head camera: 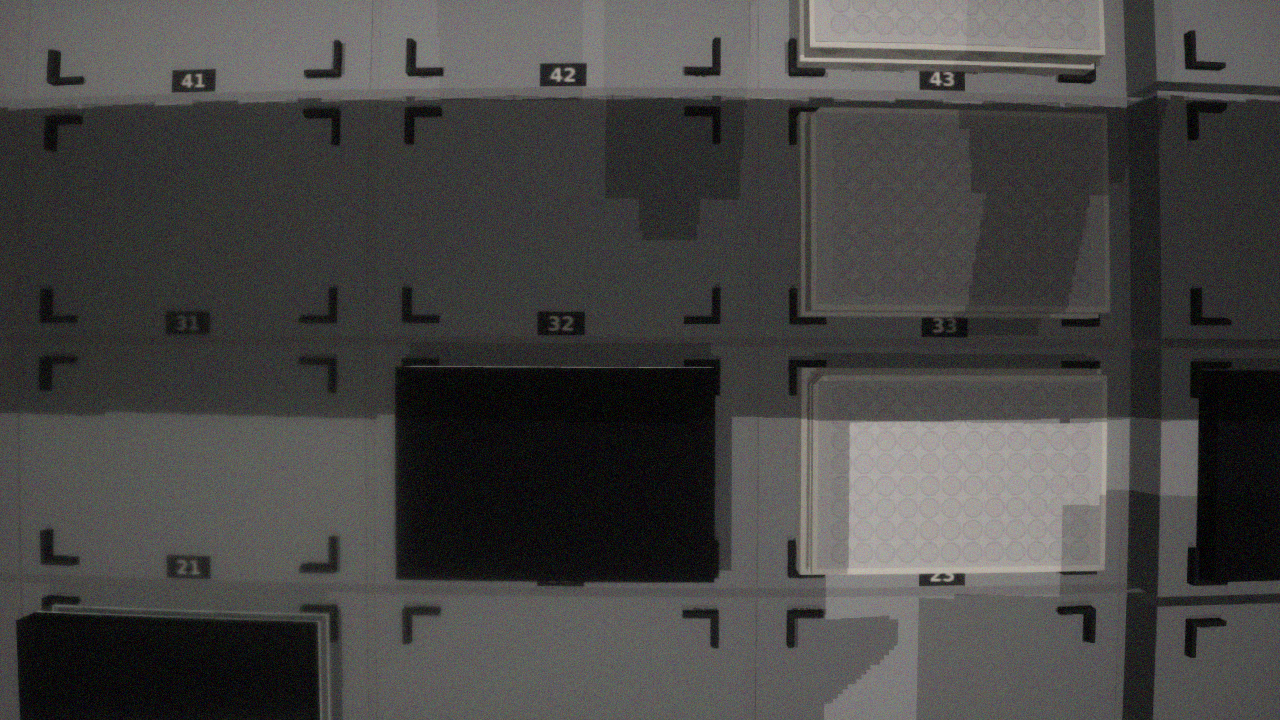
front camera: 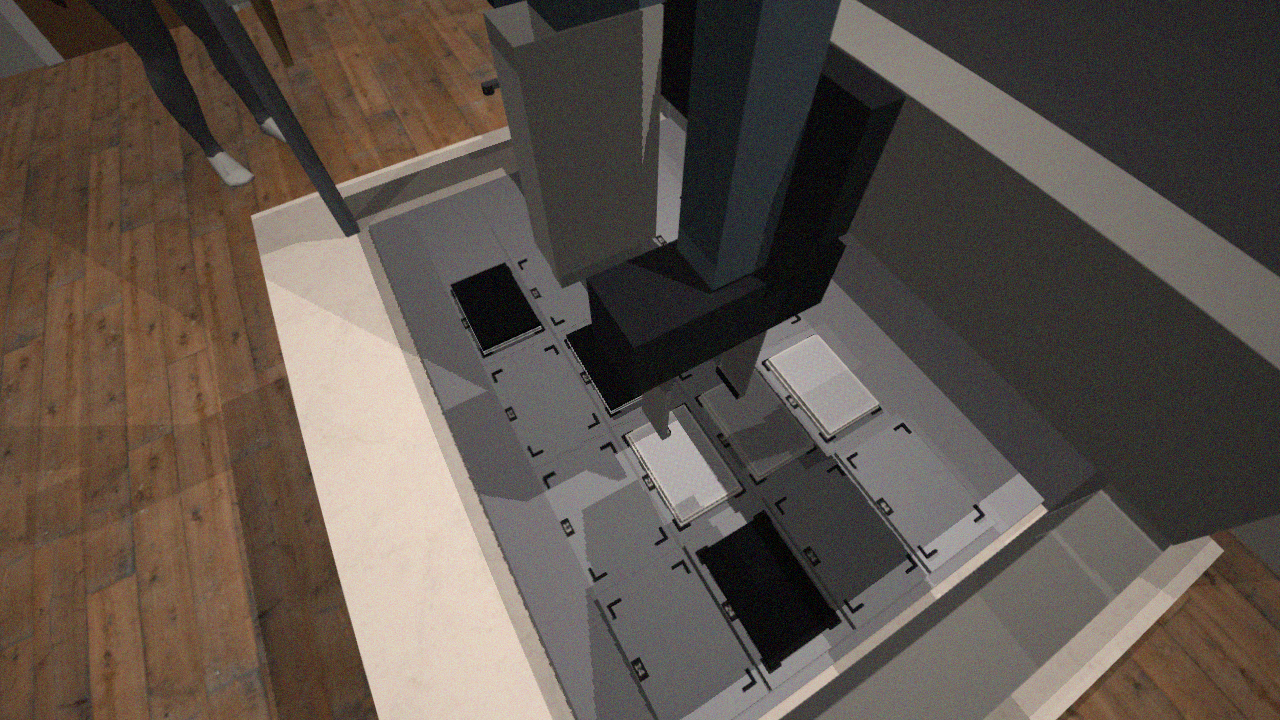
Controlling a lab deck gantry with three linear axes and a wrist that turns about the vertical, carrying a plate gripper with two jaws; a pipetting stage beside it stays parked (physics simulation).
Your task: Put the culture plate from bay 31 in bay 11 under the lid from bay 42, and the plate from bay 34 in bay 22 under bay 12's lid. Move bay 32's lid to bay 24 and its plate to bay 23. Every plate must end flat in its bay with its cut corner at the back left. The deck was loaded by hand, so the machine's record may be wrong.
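Seen in the pictures: gripper, fingertip midpoint: (front camera: 693, 402); robot's base, link origin: (front camera: 453, 291).
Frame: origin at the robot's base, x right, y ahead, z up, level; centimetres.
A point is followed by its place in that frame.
My gripper (front camera: 700, 413) {x -15.0, y 39.2, z 16.0 cm} is open with nothing between its jaws, above the deck near bays 23 and 33 in the front view. A clear plate (front camera: 684, 470) {x -14.4, y 40.5, z 1.5 cm} (head camera: 962, 483) {x -14.6, y 39.2, z 1.4 cm} lies flat in bay 23; its back left corner looks cut. A black lid (front camera: 768, 591) {x -14.7, y 56.1, z 2.3 cm} (head camera: 1239, 474) {x -15.1, y 50.2, z 2.2 cm} lies in bay 24. A black-topped plate (front camera: 604, 367) {x -12.8, y 23.5, z 1.6 cm} (head camera: 554, 474) {x -15.0, y 22.8, z 1.7 cm} sits in bay 22, partly behind the gripper in the front view. Another black-topped plate (front camera: 496, 307) {x -4.3, y 7.3, z 1.7 cm} (head camera: 170, 667) {x -6.8, y 6.9, z 1.7 cm} sits in bay 11. Bays 31, 32 and 42 show bare corner marks in the head view.
A clear plate (front camera: 751, 434) {x -23.9, y 40.7, z 1.4 cm} (head camera: 895, 214) {x -25.5, y 36.4, z 1.4 cm} sits in bay 33 and a pale plate (front camera: 823, 385) {x -36.0, y 39.8, z 1.4 cm} (head camera: 957, 22) {x -33.4, y 39.1, z 1.4 cm} in bay 43. A tall grey block (front camera: 590, 152) {x -11.2, y 29.0, z 38.4 cm} hangs behind the gripper. A pale wall (front camera: 313, 358) {x 21.2, y 0.5, z -1.0 cm} borders the deck at the left.
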